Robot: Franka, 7 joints.
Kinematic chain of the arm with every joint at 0, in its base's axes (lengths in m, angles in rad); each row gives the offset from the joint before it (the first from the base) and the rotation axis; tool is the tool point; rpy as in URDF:
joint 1: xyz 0 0 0.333 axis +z
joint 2: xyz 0 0 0 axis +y
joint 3: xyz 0 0 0.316 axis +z
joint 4: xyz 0.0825 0 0 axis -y
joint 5: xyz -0.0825 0 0.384 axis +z
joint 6: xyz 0 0 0 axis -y
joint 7: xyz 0.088 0 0 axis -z
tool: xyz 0 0 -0.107 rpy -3.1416 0 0
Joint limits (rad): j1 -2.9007..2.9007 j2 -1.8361..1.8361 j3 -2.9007..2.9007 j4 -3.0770..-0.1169 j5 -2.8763..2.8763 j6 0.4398..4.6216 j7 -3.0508..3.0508
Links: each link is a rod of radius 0.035 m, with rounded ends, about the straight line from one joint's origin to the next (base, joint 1, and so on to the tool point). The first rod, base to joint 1, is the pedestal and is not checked.
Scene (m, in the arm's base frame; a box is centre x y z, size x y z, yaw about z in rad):
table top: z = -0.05
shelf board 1: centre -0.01 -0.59 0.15 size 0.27 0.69 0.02 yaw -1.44
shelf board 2: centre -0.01 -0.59 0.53 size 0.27 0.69 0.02 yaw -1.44
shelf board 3: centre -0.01 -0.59 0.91 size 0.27 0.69 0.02 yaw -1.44
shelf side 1: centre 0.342 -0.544 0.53 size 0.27 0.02 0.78 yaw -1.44
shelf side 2: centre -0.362 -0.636 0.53 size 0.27 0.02 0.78 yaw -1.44
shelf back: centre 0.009 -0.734 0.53 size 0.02 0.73 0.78 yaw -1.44
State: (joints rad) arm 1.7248 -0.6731 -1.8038 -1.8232 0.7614 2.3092 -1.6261
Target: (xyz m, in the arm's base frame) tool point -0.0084 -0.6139 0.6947
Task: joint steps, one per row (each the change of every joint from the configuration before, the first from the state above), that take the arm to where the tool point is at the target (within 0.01 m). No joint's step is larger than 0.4 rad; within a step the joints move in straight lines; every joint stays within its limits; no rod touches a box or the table.
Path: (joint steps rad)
1: 0.0544 0.3379 0.0481 -0.0230 0.0203 0.1192 -0.1508
2: 0.0545 0.3379 0.0480 -0.0231 0.0202 0.1193 -0.1508
3: 0.0544 0.3379 0.0481 -0.0230 0.0203 0.1192 -0.1508
4: 0.0544 0.3379 0.0481 -0.0231 0.0202 0.1192 -0.1509
5: 0.0544 0.3379 0.0481 -0.0230 0.0203 0.1192 -0.1508
6: 0.0545 0.3379 0.0480 -0.0230 0.0202 0.1193 -0.1508
7: -0.2750 -0.1120 -0.3463 -0.0897 -0.0583 -0.2431 0.2262
8: -0.2749 -0.1120 -0.3463 -0.0896 -0.0583 -0.2430 0.2263
9: -0.2749 -0.1120 -0.3464 -0.0896 -0.0584 -0.2431 0.2262
10: -0.2749 -0.1120 -0.3463 -0.0896 -0.0583 -0.2430 0.2262
11: 0.0034 -0.3090 0.1181 0.2358 0.0354 0.1186 0.0000
12: 0.0033 -0.3089 0.1181 0.2358 0.0353 0.1186 0.0000
13: 0.0034 -0.3090 0.1182 0.2358 0.0354 0.1186 0.0000

